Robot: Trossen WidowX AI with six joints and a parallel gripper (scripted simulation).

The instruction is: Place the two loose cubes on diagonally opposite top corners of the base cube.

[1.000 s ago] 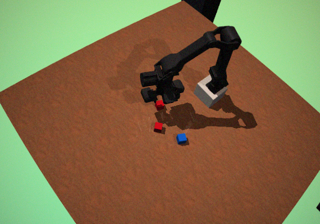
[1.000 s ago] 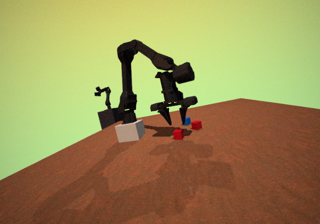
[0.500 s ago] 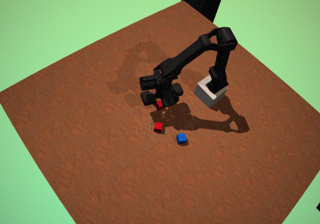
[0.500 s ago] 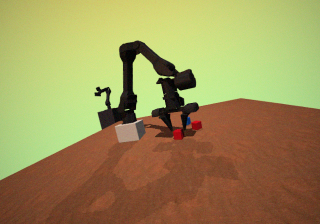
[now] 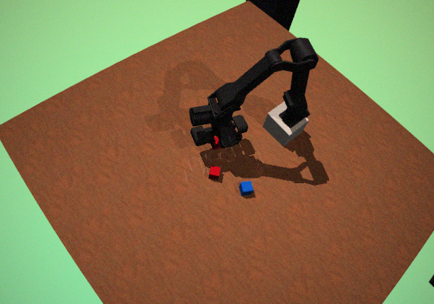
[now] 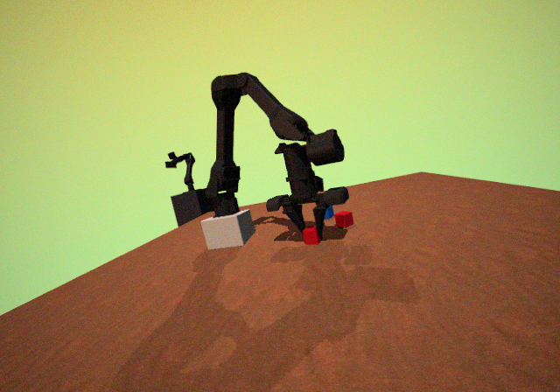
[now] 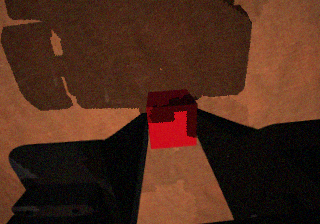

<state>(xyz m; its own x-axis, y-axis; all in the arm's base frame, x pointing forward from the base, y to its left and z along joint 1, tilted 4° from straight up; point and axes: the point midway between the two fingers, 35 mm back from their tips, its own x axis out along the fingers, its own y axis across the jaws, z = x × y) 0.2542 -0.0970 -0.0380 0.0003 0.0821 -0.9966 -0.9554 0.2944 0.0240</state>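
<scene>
Right now my gripper tip is 190 mm to the right of the blue cube and 30 mm short of it.
</scene>
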